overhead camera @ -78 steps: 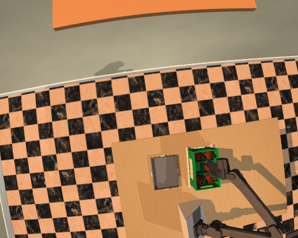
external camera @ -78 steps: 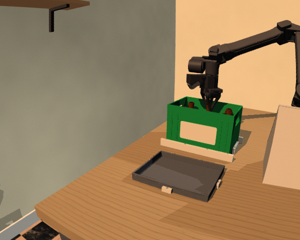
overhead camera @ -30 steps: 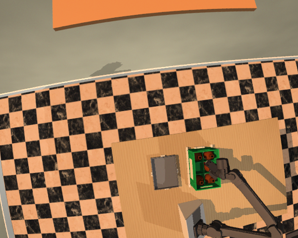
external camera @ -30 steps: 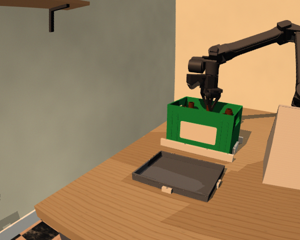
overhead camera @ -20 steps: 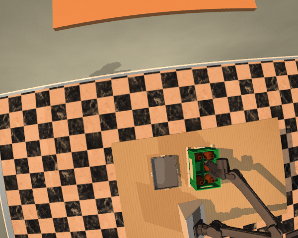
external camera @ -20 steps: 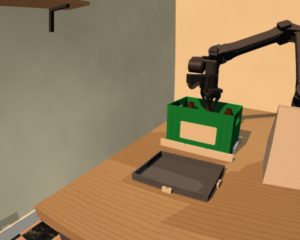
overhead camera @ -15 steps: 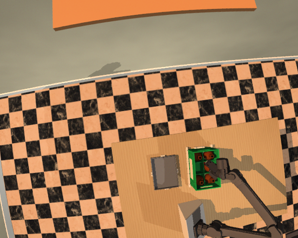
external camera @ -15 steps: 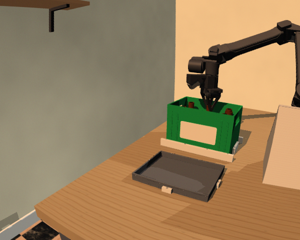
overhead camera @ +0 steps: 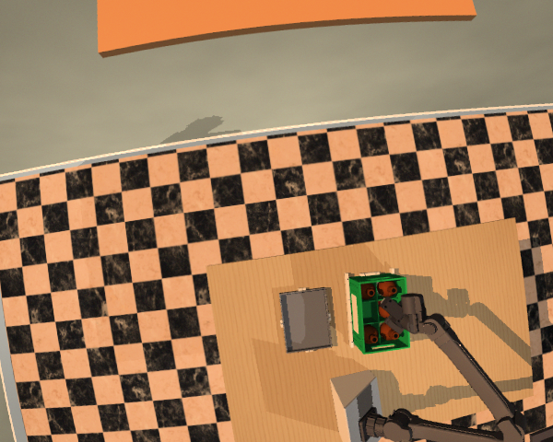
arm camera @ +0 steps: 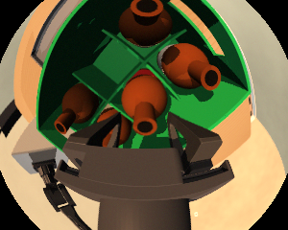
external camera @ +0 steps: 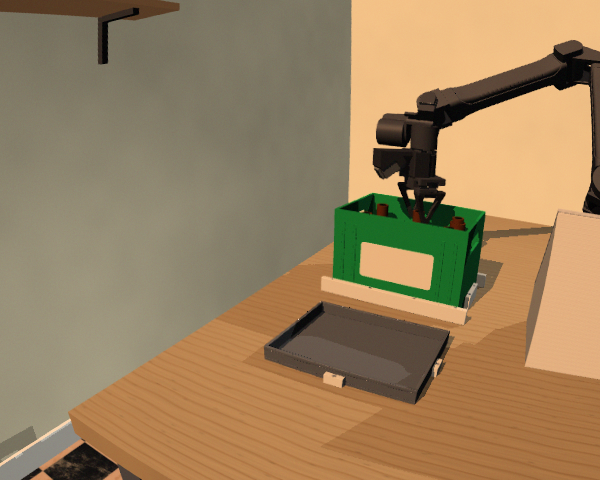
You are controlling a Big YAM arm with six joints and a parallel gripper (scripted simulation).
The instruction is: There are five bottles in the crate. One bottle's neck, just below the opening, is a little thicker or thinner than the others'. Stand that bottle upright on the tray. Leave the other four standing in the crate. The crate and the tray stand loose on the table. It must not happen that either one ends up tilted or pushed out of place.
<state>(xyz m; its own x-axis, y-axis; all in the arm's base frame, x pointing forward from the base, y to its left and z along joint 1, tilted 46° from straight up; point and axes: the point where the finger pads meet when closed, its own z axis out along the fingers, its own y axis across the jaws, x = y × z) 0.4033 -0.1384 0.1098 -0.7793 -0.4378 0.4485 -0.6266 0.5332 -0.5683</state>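
Now: the green crate 40 mm to the left of my hand and 70 mm below it. Also, from my hand: dark grey tray 10 mm ahead, 320 mm to the left, 140 mm below.
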